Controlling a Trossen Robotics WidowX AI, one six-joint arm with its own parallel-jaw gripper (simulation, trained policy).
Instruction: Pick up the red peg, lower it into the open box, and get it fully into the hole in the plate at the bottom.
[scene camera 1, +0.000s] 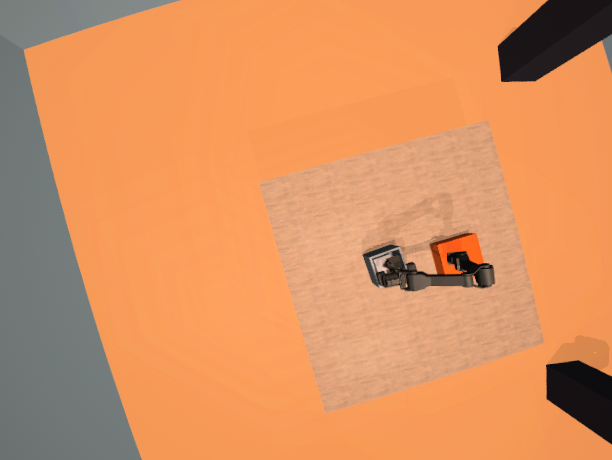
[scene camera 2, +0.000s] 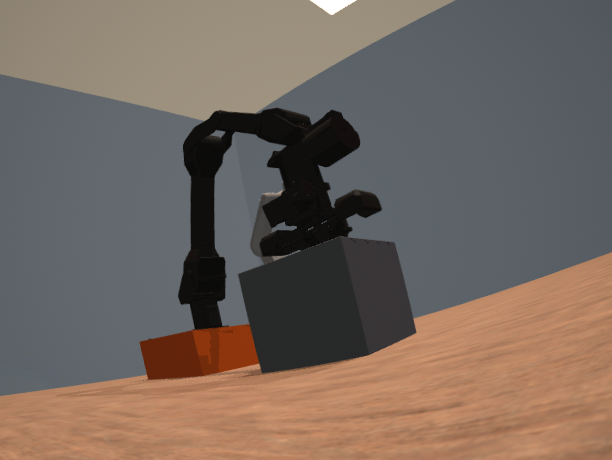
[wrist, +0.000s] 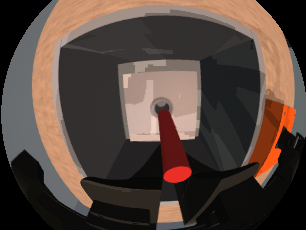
Observation:
I see my gripper (wrist: 165, 148), a dark box (scene camera 2: 345, 298), a red peg (wrist: 176, 168) and a plate (wrist: 178, 89).
The dark box shows as well in the wrist view (wrist: 88, 89). Scene camera 2 misses the red peg, which is hidden by the dark box. Scene camera 2 does not show the plate, which is hidden by the dark box.

